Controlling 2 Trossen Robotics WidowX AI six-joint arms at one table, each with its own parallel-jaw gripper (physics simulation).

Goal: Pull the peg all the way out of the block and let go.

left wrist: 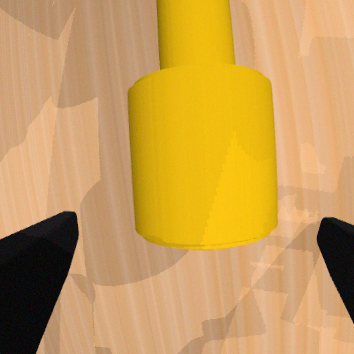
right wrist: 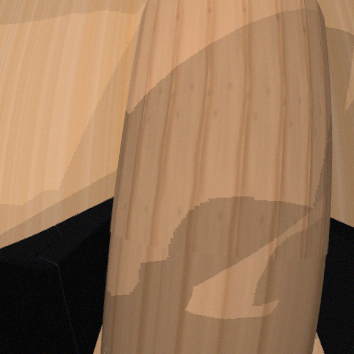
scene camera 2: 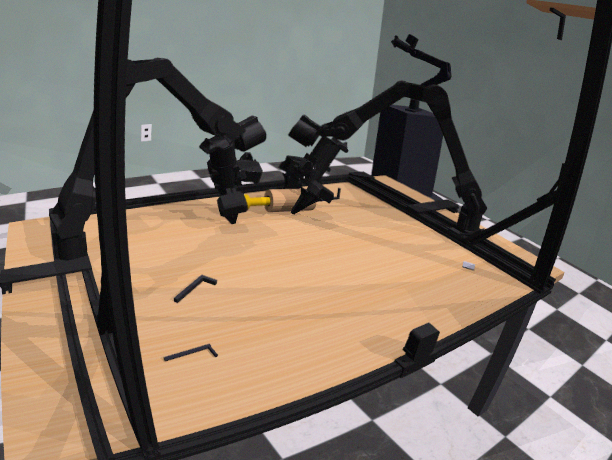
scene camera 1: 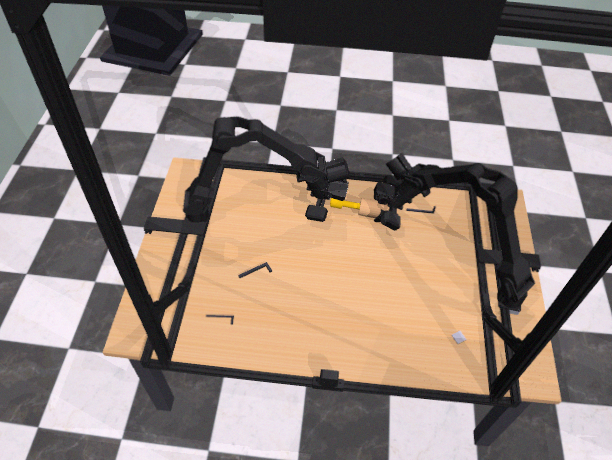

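Where they show: left gripper, between the fingertips: (left wrist: pixel 202 227) (scene camera 1: pixel 329 204); right gripper, between the fingertips: (right wrist: pixel 207 211) (scene camera 2: pixel 286 208) (scene camera 1: pixel 375 214); left arm's base, origin of its link: (scene camera 2: pixel 70 255) (scene camera 1: pixel 196 216); right arm's base, origin of its link: (scene camera 2: pixel 467 228) (scene camera 1: pixel 509 300).
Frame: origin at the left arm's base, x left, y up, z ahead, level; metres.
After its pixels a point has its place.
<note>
The yellow peg (scene camera 1: pixel 345 204) @[x 0.171, y 0.022, z 0.440 m] (scene camera 2: pixel 258 201) @[x 0.172, y 0.019, z 0.455 m] (left wrist: pixel 202 155) @[x 0.172, y 0.036, z 0.412 m] lies level, its thinner shaft entering the left end of the round wooden block (scene camera 1: pixel 369 207) @[x 0.170, y 0.035, z 0.517 m] (scene camera 2: pixel 281 200) @[x 0.160, y 0.024, z 0.509 m] (right wrist: pixel 220 150) @[x 0.181, y 0.039, z 0.531 m]. How deep the shaft reaches inside is hidden. My left gripper (scene camera 1: pixel 327 202) @[x 0.179, y -0.003, z 0.385 m] (scene camera 2: pixel 240 198) (left wrist: pixel 202 227) @[x 0.179, y -0.003, z 0.385 m] is open, its fingers on either side of the peg's thick head near its outer end, with gaps on both sides in the left wrist view. My right gripper (scene camera 1: pixel 384 207) @[x 0.190, y -0.012, z 0.537 m] (scene camera 2: pixel 301 194) is shut on the block; in the right wrist view its dark fingers press both sides.
A dark hex key (scene camera 1: pixel 421 210) @[x 0.251, y -0.013, z 0.679 m] lies right of the block in scene camera 1. Two more hex keys (scene camera 1: pixel 254 270) @[x -0.130, y -0.013, z 0.239 m] (scene camera 1: pixel 220 316) @[x -0.303, y -0.014, z 0.200 m] lie at the left of the table (scene camera 1: pixel 350 300) @[x -0.143, y -0.019, z 0.535 m]. A small pale piece (scene camera 1: pixel 459 337) @[x -0.173, y -0.016, z 0.852 m] (scene camera 2: pixel 468 265) @[x -0.173, y -0.016, z 0.849 m] lies at the right. A black frame (scene camera 1: pixel 410 391) @[x -0.361, y -0.025, z 0.748 m] borders the table.
</note>
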